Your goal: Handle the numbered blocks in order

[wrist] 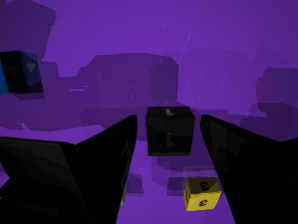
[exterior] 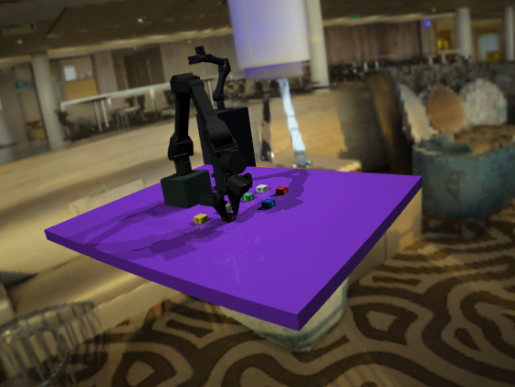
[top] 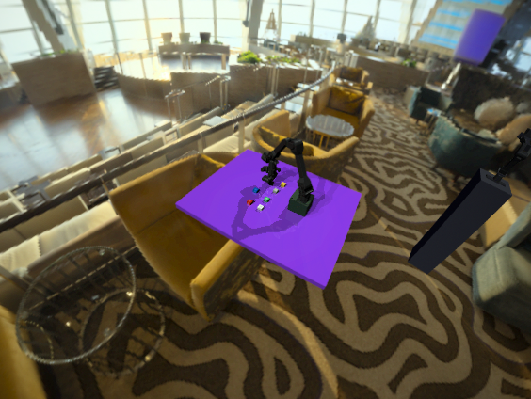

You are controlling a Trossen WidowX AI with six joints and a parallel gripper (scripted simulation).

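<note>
The black block lies 10 mm behind my gripper tip. The rest, counted from my gripper tip: blue block: 150 mm to the left, 20 mm ahead; then yellow block: 80 mm behind, 60 mm to the right; then grey block: 90 mm behind, 40 mm to the left.
</note>
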